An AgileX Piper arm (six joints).
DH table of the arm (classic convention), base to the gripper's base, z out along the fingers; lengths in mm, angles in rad. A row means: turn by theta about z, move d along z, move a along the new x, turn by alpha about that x. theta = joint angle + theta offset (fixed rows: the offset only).
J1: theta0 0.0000; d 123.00; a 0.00; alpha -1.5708
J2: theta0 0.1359; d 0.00; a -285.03; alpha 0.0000
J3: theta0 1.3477; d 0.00; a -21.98; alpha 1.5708
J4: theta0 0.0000; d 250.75; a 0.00; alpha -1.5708
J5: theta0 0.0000; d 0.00; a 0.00; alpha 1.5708
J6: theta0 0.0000; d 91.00; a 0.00; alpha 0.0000
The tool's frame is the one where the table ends.
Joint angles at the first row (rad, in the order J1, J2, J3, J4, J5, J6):
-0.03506, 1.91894, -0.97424, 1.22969, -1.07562, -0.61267
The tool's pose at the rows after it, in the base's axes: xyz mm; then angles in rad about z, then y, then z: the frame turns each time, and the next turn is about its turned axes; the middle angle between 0 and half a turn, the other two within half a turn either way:
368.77, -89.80, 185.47, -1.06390, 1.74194, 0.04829
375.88, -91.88, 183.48, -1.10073, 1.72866, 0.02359
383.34, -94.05, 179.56, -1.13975, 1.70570, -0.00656
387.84, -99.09, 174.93, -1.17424, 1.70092, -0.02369
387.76, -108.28, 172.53, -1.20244, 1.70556, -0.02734
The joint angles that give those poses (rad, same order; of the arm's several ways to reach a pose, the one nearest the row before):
-0.03505, 1.94858, -1.03099, 1.27169, -1.08309, -0.66482
-0.03507, 1.98263, -1.07432, 1.29707, -1.11440, -0.70297
-0.03506, 2.02462, -1.11876, 1.31310, -1.15659, -0.73633
-0.04490, 2.05623, -1.15073, 1.32955, -1.17638, -0.75700
-0.06788, 2.06816, -1.16273, 1.33711, -1.17639, -0.76293

